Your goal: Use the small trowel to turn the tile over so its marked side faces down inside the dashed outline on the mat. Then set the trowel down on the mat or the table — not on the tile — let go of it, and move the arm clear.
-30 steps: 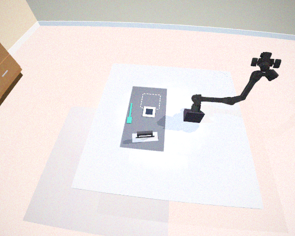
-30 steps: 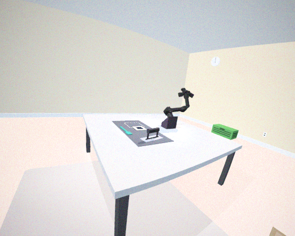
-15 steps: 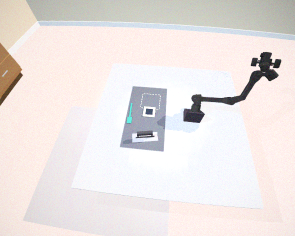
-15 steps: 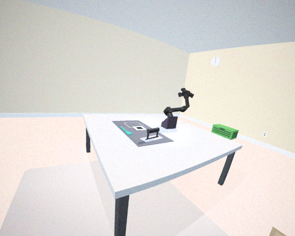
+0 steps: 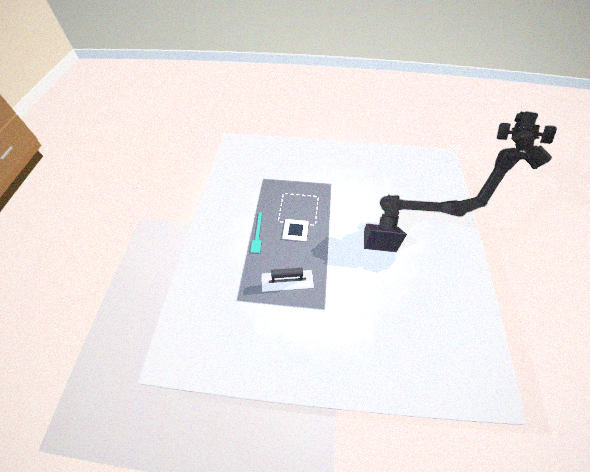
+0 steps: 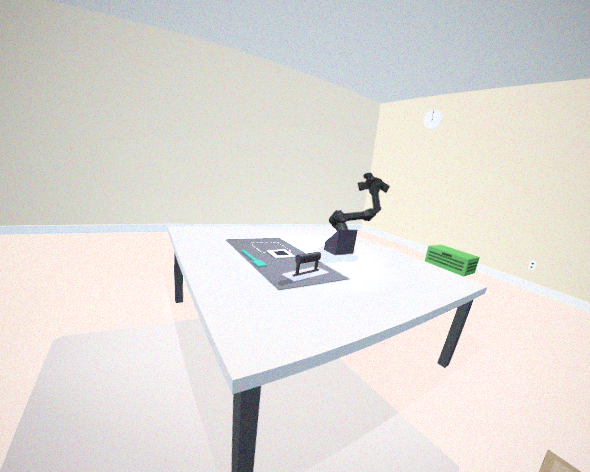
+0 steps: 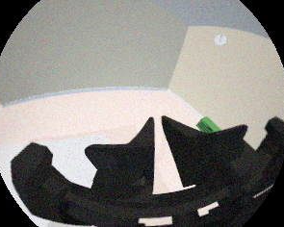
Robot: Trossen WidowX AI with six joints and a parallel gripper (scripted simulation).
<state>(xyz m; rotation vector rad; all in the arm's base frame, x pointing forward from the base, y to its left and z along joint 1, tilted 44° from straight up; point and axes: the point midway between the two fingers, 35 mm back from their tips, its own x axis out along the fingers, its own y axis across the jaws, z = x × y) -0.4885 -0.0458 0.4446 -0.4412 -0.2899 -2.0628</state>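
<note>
Right now the dark-handled trowel is 870 mm ahead of my gripper tip, 580 mm to the left of it and 340 mm below it. The rest, counted from my gripper tip: tile 890 mm ahead, 340 mm to the left, 370 mm below; grey mat 910 mm ahead, 370 mm to the left, 400 mm below; teal tool 1050 mm ahead, 390 mm to the left, 370 mm below.
</note>
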